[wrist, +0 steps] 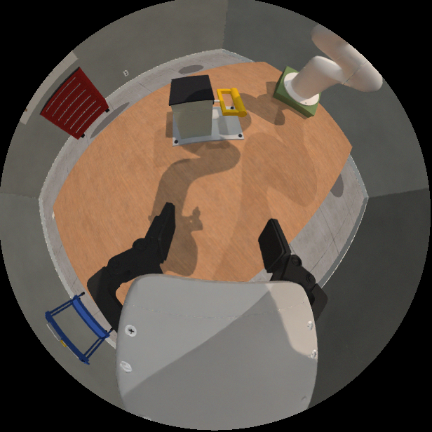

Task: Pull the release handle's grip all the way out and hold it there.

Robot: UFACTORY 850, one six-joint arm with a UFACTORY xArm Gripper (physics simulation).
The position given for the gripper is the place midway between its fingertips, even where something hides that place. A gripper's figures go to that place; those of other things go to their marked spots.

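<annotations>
Gripper (221, 222), 120 mm from the lens. Grey base plate (227, 127), 490 mm from the lens.
</annotations>
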